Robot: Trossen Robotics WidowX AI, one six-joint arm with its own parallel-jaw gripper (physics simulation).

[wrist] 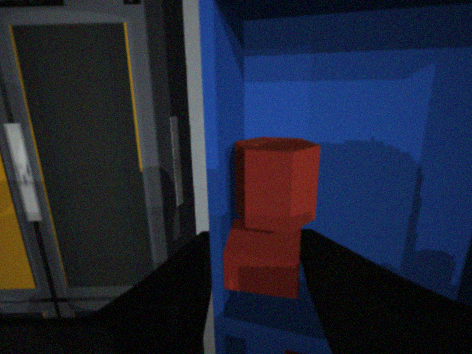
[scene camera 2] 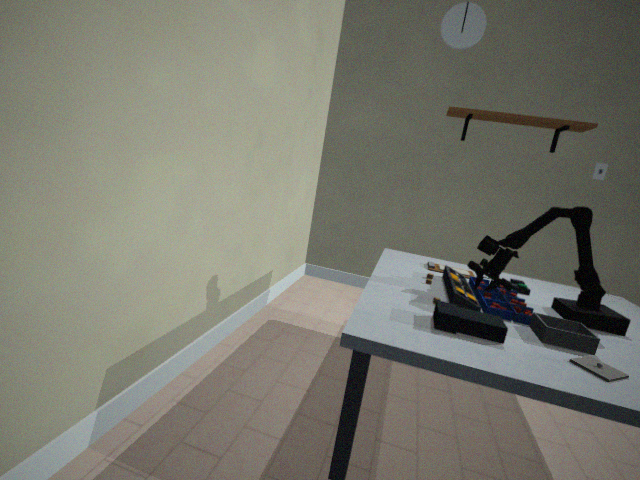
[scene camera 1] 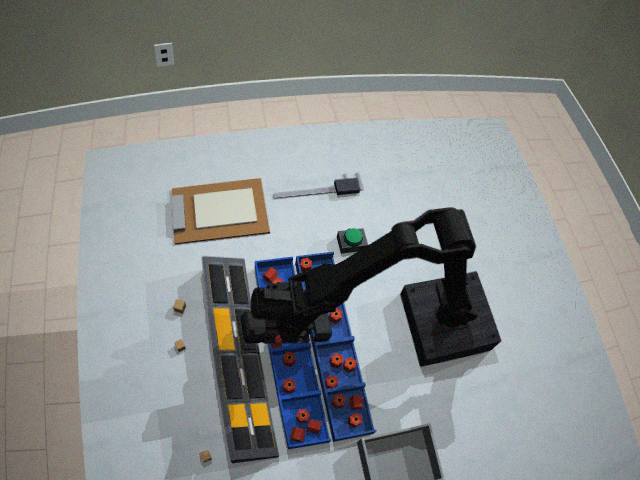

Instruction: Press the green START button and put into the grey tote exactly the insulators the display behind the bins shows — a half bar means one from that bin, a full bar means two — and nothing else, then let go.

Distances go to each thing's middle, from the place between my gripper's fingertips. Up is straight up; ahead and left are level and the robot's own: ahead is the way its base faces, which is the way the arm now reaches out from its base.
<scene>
Now: the brown board with cream pad (scene camera 1: 214, 211) 100 mm ahead of my hand, 360 mm to the right of it and 10 mm below it. Also, from my hand: grey tool (scene camera 1: 347, 185) 160 mm behind, 410 mm to the right, 10 mm below; grey tote (scene camera 1: 413, 446) 220 mm behind, 310 mm to the left, 10 mm above.
</scene>
